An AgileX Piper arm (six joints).
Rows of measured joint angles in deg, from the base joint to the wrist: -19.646 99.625 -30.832 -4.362 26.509 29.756; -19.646 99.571 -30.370 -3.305 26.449 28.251; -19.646 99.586 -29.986 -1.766 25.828 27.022; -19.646 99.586 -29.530 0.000 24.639 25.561; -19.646 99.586 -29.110 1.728 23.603 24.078; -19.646 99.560 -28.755 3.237 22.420 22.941; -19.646 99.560 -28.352 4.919 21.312 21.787; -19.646 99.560 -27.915 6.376 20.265 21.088; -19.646 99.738 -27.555 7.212 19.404 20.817
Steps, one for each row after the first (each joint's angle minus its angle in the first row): 0.000 -0.054 0.462 1.057 -0.060 -1.505; 0.000 -0.039 0.846 2.596 -0.681 -2.734; 0.000 -0.039 1.302 4.362 -1.870 -4.195; 0.000 -0.039 1.722 6.090 -2.906 -5.678; 0.000 -0.065 2.077 7.599 -4.089 -6.815; 0.000 -0.065 2.480 9.281 -5.197 -7.969; 0.000 -0.065 2.917 10.738 -6.244 -8.668; 0.000 0.113 3.277 11.574 -7.105 -8.939
